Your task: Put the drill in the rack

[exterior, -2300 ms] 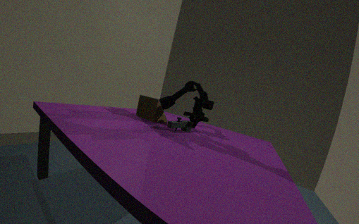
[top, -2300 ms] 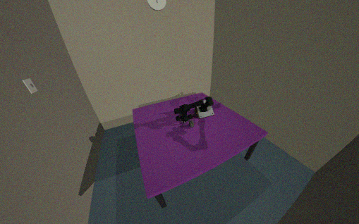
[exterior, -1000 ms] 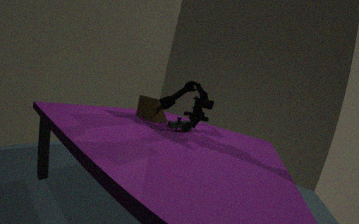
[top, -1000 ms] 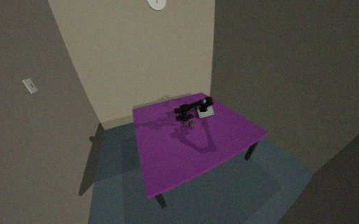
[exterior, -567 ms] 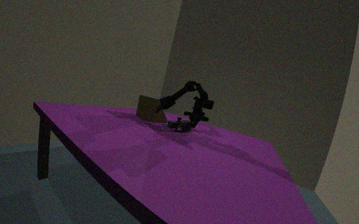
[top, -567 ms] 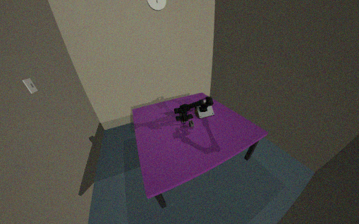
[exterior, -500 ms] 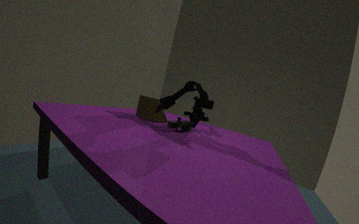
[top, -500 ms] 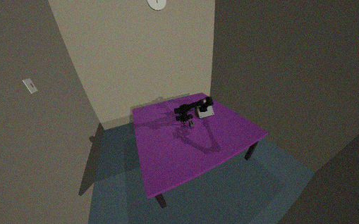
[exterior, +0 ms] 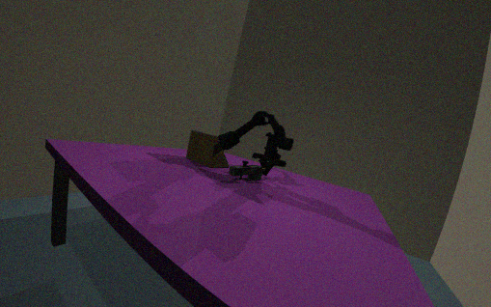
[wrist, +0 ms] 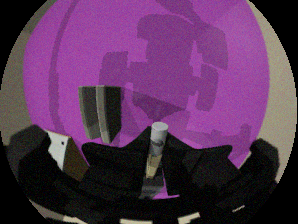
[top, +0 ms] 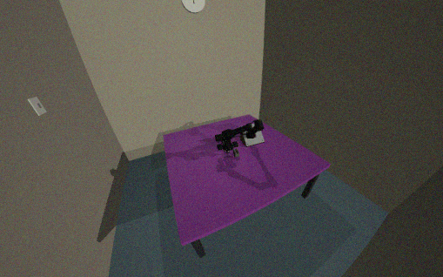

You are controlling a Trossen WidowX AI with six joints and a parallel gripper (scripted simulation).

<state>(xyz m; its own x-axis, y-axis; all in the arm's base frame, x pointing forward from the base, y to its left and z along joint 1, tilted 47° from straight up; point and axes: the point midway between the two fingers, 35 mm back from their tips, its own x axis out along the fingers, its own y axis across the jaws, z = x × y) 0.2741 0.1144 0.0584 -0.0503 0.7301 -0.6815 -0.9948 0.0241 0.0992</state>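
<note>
Right now my gripper tip is 4 cm to the left of the drill and 3 cm below it. The rest, counted from my gripper tip: grey fixture block: 15 cm to the right, 2 cm above, 1 cm behind.
</note>
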